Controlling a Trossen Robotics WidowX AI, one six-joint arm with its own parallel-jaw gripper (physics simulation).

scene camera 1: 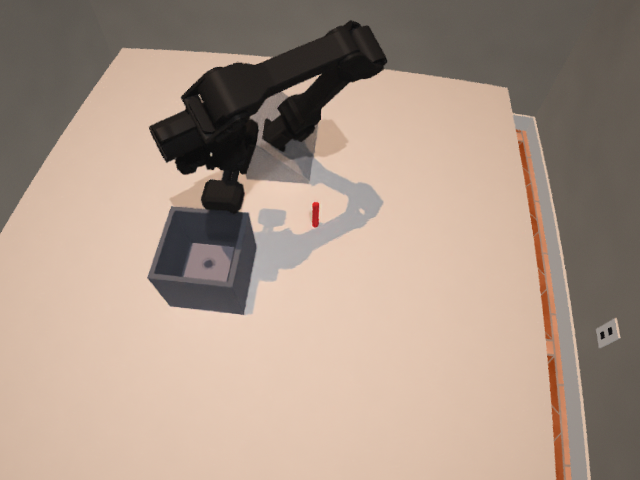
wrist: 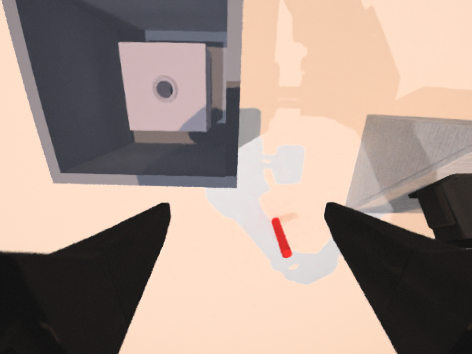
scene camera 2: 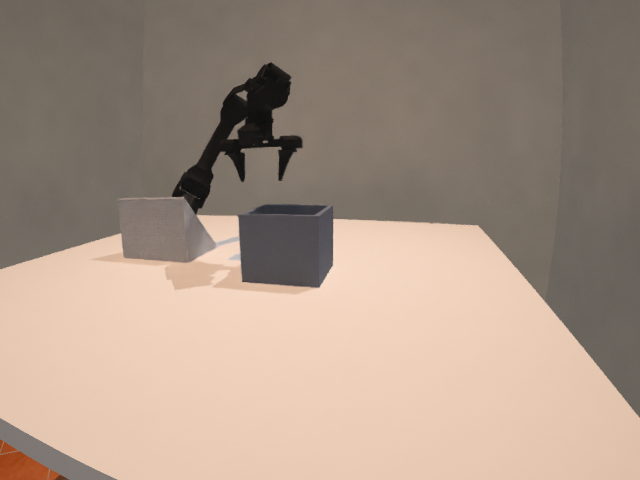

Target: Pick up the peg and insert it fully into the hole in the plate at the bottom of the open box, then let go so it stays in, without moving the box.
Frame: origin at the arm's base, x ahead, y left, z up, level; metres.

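Seen in the pictures: gripper, fingertip midpoint: (wrist: pixel 248 209) (scene camera 2: pixel 261 181); arm's base, origin of the base link: (scene camera 1: pixel 274 135) (wrist: pixel 453 185) (scene camera 2: pixel 179 218).
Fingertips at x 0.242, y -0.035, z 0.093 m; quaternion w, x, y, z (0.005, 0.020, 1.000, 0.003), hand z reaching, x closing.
Pixels of each thing's middle, then the offset from my fingertips to it.
- red peg, body centre: (wrist: pixel 280 235) (scene camera 1: pixel 315 215) dx -0.060, dy +0.140, dz -0.153 m
- dark blue-grey open box, body centre: (wrist: pixel 161 88) (scene camera 1: pixel 207 261) (scene camera 2: pixel 289 241) dx +0.081, dy -0.073, dz -0.124 m
- pale plate, body centre: (wrist: pixel 171 90) (scene camera 1: pixel 210 269) dx +0.081, dy -0.073, dz -0.159 m
The red peg (scene camera 1: pixel 315 215) (wrist: pixel 281 237) appears to stand upright on the table, outside the box and to its right in scene camera 1. It does not show in scene camera 2. The dark blue-grey open box (scene camera 1: pixel 206 295) (scene camera 2: pixel 280 250) (wrist: pixel 145 179) stands upright on the table. The pale plate (scene camera 1: pixel 197 254) (wrist: pixel 141 61) lies at its bottom, and its round hole (scene camera 1: pixel 208 263) (wrist: pixel 164 89) is empty. My gripper (scene camera 2: pixel 261 180) (wrist: pixel 248 209) is wide open and empty, pointing down, higher than the box rim. Its fingertips are hidden in scene camera 1.
A grey wedge-shaped block (scene camera 1: pixel 279 166) (scene camera 2: pixel 152 228) (wrist: pixel 395 155) stands on the table near the arm's base, behind the box in scene camera 1 and to its left in scene camera 2. The arm's shadow falls across the table around the peg.
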